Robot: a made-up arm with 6 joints. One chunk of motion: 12 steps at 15 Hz.
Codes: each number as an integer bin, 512 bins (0 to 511) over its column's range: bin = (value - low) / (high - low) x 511, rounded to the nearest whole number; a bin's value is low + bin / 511 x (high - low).
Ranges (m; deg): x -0.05..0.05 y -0.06..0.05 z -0.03..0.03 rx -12..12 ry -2..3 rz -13..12
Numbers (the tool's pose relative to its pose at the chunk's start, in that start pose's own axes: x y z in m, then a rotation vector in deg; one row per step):
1: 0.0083 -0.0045 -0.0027 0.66 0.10 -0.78
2: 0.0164 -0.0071 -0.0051 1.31 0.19 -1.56
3: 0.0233 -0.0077 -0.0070 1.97 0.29 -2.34
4: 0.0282 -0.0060 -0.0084 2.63 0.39 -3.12
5: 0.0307 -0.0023 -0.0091 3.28 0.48 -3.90
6: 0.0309 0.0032 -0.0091 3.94 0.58 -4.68
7: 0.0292 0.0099 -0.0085 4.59 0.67 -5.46
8: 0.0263 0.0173 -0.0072 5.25 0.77 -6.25
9: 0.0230 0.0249 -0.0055 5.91 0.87 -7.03
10: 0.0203 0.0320 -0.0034 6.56 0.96 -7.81
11: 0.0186 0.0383 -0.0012 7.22 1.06 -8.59
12: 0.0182 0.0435 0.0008 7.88 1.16 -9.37
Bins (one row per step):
1: 298 258 233 270 215 250
2: 339 246 212 283 224 234
3: 375 243 196 297 234 218
4: 400 251 184 311 244 202
5: 412 268 178 325 253 186
6: 413 294 178 339 264 170
7: 405 325 183 353 273 154
8: 390 359 194 367 283 138
9: 373 394 209 381 293 122
10: 359 427 227 395 303 106
11: 351 457 245 409 313 90
12: 349 481 262 423 323 74

